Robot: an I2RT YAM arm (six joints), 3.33 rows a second.
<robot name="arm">
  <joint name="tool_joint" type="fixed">
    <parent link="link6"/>
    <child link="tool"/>
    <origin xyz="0 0 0" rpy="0 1.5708 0"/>
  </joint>
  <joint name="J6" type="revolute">
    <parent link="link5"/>
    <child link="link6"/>
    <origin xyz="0.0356 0 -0.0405" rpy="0 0 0"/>
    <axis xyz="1 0 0"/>
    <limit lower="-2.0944" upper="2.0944"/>
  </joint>
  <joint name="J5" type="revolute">
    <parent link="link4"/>
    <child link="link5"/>
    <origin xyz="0.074 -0.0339 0.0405" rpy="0 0 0"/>
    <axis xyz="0 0 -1"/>
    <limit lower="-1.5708" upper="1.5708"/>
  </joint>
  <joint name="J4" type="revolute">
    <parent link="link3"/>
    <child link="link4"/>
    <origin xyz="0.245 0.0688 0.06" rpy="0 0 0"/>
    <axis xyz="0 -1 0"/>
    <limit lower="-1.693" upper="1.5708"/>
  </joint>
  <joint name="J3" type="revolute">
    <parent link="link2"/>
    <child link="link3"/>
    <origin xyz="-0.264 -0.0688 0" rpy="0 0 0"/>
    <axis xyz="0 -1 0"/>
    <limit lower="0" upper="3.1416"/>
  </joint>
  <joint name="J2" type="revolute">
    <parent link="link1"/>
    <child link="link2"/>
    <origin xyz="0.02 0.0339 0.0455" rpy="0 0 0"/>
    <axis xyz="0 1 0"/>
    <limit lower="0" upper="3.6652"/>
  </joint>
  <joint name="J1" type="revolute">
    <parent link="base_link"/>
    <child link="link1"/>
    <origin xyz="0 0 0.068" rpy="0 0 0"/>
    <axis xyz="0 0 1"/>
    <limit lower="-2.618" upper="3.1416"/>
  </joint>
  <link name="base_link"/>
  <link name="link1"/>
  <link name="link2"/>
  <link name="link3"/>
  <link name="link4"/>
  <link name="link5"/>
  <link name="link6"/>
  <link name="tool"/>
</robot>
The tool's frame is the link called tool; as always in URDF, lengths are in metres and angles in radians.
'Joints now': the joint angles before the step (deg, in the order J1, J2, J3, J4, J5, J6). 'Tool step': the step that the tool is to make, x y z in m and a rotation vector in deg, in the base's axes. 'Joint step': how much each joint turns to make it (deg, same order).
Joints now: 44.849, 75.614, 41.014, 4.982, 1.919, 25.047
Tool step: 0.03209, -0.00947, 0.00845, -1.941, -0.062, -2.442
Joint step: -5.813, 3.619, 5.270, -2.858, -2.165, -2.980
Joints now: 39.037, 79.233, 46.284, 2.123, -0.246, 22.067
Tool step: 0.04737, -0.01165, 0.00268, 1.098, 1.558, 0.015
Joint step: -7.446, 7.187, 7.112, -0.722, -7.313, -2.334
